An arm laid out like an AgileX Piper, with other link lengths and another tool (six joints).
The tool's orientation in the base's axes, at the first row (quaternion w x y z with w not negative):
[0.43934 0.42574 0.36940 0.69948]
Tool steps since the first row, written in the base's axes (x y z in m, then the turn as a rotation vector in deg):
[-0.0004 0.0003 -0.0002 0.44 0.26 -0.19]
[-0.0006 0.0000 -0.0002 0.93 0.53 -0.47]
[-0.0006 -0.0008 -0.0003 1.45 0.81 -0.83]
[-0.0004 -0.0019 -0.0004 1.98 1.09 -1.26]
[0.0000 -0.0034 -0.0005 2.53 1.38 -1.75]
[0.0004 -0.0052 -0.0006 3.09 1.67 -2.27]
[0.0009 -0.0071 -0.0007 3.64 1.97 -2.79]
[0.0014 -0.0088 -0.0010 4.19 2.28 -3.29]
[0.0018 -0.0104 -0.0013 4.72 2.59 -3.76]
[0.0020 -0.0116 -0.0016 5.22 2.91 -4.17]
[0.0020 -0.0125 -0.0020 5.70 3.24 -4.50]
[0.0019 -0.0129 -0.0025 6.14 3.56 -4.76]
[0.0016 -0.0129 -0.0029 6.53 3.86 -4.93]
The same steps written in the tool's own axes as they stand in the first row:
[0.0003 -0.0002 -0.0004 0.08 -0.39 0.37]
[0.0001 0.0000 -0.0006 0.13 -0.88 0.76]
[-0.0007 0.0002 -0.0008 0.16 -1.45 1.15]
[-0.0018 0.0004 -0.0008 0.17 -2.09 1.52]
[-0.0033 0.0007 -0.0007 0.17 -2.79 1.89]
[-0.0051 0.0011 -0.0006 0.16 -3.52 2.25]
[-0.0070 0.0015 -0.0004 0.16 -4.25 2.61]
[-0.0088 0.0017 -0.0003 0.17 -4.97 2.98]
[-0.0105 0.0018 -0.0003 0.20 -5.65 3.34]
[-0.0117 0.0019 -0.0004 0.26 -6.27 3.70]
[-0.0127 0.0019 -0.0007 0.36 -6.82 4.07]
[-0.0131 0.0016 -0.0010 0.47 -7.30 4.42]
[-0.0132 0.0013 -0.0014 0.61 -7.67 4.76]

